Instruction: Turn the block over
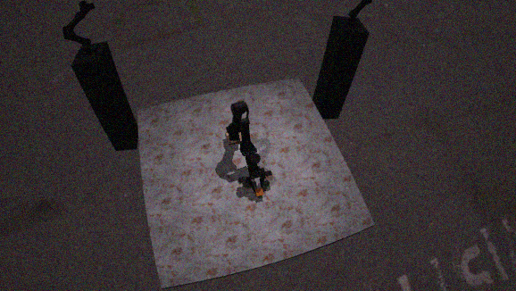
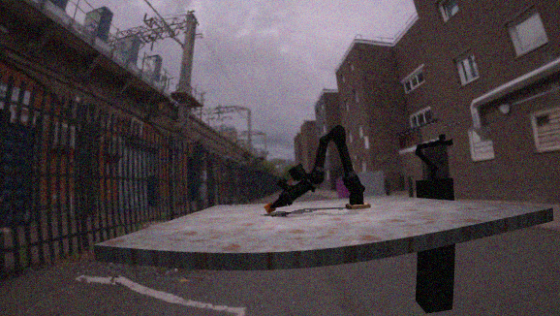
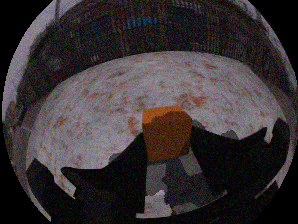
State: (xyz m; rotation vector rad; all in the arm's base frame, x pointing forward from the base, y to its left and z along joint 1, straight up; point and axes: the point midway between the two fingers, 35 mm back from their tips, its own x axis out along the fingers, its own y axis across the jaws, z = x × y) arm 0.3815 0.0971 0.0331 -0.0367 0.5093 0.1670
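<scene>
The orange block lies 10 mm below my gripper tip.
</scene>
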